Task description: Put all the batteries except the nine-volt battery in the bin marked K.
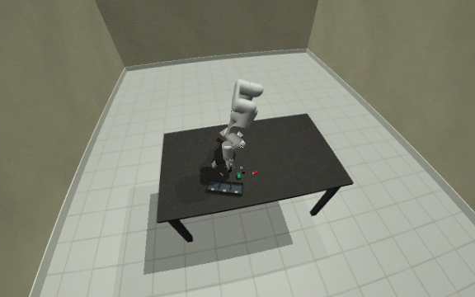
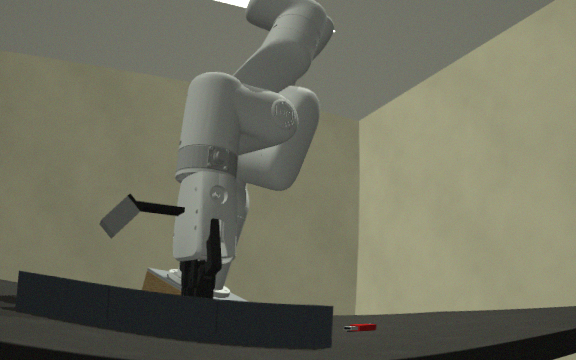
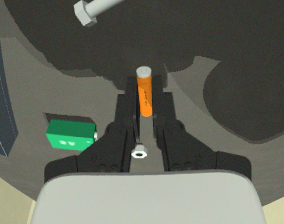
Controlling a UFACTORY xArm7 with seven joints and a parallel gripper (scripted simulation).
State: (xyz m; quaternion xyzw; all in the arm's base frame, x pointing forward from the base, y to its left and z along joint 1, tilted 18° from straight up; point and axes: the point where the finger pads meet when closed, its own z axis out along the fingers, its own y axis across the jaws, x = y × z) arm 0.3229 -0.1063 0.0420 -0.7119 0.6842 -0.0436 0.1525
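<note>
Now: hand 6 cm to the left of the bolt, 3 cm short of it and 2 cm above it. Also, from my hand: green nine-volt battery 6 cm to the left, 6 cm ahead, 1 cm below; then white ring 9 cm to the left, 2 cm below, 1 cm ahead; then orange cylindrical battery 2 cm below.
</note>
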